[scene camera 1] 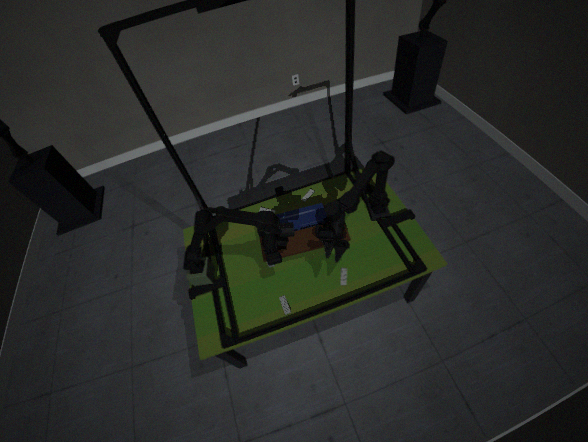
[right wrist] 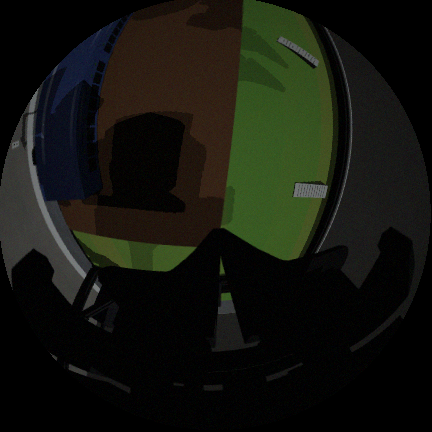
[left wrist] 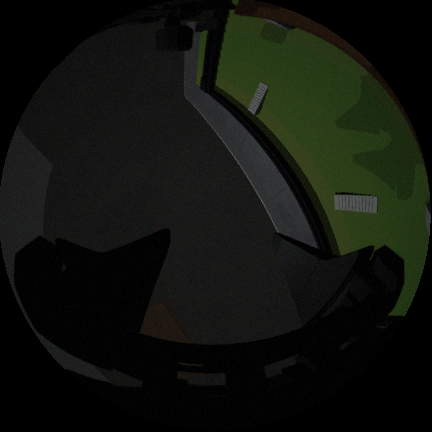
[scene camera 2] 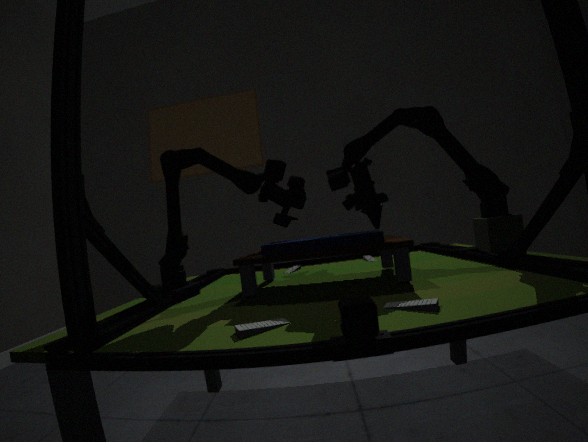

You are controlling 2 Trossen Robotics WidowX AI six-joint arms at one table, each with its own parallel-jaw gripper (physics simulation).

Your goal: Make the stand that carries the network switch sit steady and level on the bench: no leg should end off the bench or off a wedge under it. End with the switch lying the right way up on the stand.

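Where they show: left gripper, fingertip midpoint: (scene camera 1: pixel 331 260) (left wrist: pixel 223 236); right gripper, fingertip midpoint: (scene camera 1: pixel 270 255) (right wrist: pixel 217 233) (scene camera 2: pixel 377 228); left arm's base, link origin: (scene camera 1: pixel 378 208) (scene camera 2: pixel 174 286); right arm's base, link origin: (scene camera 1: pixel 197 267) (scene camera 2: pixel 495 216).
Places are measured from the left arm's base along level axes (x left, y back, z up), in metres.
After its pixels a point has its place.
The blue switch (scene camera 1: pixel 302 217) @[x 0.052, y -0.410, z 0.095 m] (scene camera 2: pixel 322 243) @[x -0.005, y -0.444, z 0.084 m] (right wrist: pixel 65 170) @[x 0.097, y -0.545, z 0.095 m] lies flat along the far side, in scene camera 1, of the brown stand (scene camera 1: pixel 305 242) @[x 0.181, y -0.414, z 0.068 m] (scene camera 2: pixel 400 242) @[x 0.008, y -0.618, z 0.065 m] (right wrist: pixel 212 100) @[x 0.215, y -0.491, z 0.068 m]. Stand legs (scene camera 2: pixel 248 280) @[x -0.021, y -0.254, z 0.013 m] (scene camera 2: pixel 402 265) @[x 0.018, y -0.618, z 0.012 m] reach down to the green bench; I cannot tell if every foot touches. White ribbed wedges lie apart from the legs: two near the front edge (scene camera 1: pixel 285 305) @[x 0.441, y -0.548, z -0.027 m] (scene camera 1: pixel 343 276) @[x 0.342, y -0.261, z -0.027 m] and two at the back (scene camera 2: pixel 260 326) @[x -0.209, y -0.361, z -0.026 m] (scene camera 2: pixel 412 304) @[x -0.137, y -0.607, z -0.026 m]. My left gripper (scene camera 1: pixel 334 257) @[x 0.366, y -0.318, z 0.200 m] (scene camera 2: pixel 285 219) (left wrist: pixel 223 236) @[x 0.366, y -0.318, z 0.200 m] is open and empty above the stand. My right gripper (scene camera 2: pixel 377 227) @[x 0.237, y -0.584, z 0.092 m] (right wrist: pixel 217 233) @[x 0.237, y -0.584, z 0.092 m] is shut, empty, pointing down above the stand's other end.
The green bench (scene camera 1: pixel 370 260) @[x 0.278, y -0.114, z -0.034 m] is bordered by a dark frame rail (scene camera 1: pixel 325 312) @[x 0.496, y -0.377, z -0.023 m]. Tall frame posts (scene camera 1: pixel 349 90) @[x -0.308, y -0.102, z 0.523 m] (scene camera 2: pixel 67 175) @[x -0.332, y -0.108, z 0.254 m] rise from it. A black block (scene camera 2: pixel 358 317) @[x -0.255, y -0.521, z 0.002 m] stands at the back rail between the two back wedges. Arm shadows darken parts of the stand and bench.
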